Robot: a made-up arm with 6 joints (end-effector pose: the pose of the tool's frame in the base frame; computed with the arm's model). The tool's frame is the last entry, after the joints.
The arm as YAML. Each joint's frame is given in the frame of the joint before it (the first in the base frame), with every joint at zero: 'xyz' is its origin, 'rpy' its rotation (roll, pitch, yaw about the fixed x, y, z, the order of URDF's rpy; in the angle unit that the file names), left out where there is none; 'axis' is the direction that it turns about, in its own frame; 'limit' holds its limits. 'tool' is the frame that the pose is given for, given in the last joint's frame.
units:
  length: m
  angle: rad
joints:
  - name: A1
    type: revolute
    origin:
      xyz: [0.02, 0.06, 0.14]
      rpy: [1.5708, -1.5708, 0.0]
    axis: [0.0, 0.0, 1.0]
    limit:
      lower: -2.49
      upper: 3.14
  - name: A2
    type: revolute
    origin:
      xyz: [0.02, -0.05, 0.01]
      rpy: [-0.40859, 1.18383, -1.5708]
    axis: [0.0, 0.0, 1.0]
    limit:
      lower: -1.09
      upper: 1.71
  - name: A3
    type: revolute
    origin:
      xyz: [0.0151, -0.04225, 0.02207]
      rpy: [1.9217, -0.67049, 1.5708]
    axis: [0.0, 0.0, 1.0]
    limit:
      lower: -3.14
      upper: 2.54
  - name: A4
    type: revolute
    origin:
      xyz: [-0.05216, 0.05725, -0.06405]
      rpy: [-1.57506, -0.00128, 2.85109]
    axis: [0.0, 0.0, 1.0]
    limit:
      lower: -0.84
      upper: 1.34
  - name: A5
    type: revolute
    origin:
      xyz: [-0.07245, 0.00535, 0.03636]
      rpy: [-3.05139, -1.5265, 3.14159]
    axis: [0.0, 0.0, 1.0]
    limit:
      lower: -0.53
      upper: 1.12
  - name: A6
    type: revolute
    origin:
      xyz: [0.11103, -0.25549, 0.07]
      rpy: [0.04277, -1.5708, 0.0]
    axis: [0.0, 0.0, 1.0]
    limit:
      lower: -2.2
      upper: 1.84
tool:
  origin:
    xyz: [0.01, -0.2, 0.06]
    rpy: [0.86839, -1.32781, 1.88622]
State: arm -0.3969 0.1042 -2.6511 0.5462 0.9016 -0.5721
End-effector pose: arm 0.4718 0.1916 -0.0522 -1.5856 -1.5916 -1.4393
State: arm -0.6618 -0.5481 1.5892 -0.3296 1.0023 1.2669
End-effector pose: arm 0.4826 0.0011 0.0722 1.4699 2.1261 -1.1328
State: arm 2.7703 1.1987 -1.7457 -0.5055 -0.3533 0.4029
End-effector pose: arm 0.2909 0.0842 -0.0229 -0.5761 0.9490 -1.6908
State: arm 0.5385 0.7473 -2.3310 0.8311 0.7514 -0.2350
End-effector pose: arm 0.2808 0.3411 0.5168 -0.0267 -1.5440 -1.9398
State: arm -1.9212 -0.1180 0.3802 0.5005 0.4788 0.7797
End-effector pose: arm 0.1158 0.4229 0.1889 0.0905 2.7008 0.3432
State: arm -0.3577 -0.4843 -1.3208 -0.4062 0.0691 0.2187
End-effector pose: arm -0.1307 0.3531 0.0811 -0.2648 -0.6613 0.0677
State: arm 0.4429 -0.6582 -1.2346 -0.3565 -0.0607 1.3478
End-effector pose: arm -0.1562 0.2676 0.0976 0.4443 -1.0178 0.5794
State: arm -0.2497 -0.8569 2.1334 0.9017 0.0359 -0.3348
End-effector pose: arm 0.0064 0.4598 0.2102 -0.8233 2.5542 1.2369
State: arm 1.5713 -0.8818 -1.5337 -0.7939 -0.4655 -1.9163
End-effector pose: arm 0.0658 0.1264 0.2463 -0.5278 -1.4810 -2.7079
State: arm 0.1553 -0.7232 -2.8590 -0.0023 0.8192 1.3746
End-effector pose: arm 0.2345 -0.0961 -0.1834 -1.2084 -1.4339 1.2089
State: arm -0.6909 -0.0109 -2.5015 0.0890 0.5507 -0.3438
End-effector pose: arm 0.2181 0.3312 -0.1812 -1.0226 -1.7041 -0.6498
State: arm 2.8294 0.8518 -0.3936 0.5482 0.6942 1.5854
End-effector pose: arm 0.1796 0.1787 -0.0554 -0.9518 -2.2250 1.5817
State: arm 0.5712 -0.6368 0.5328 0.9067 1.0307 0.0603
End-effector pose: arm -0.2072 0.3561 0.0425 -1.2591 0.9046 0.4331
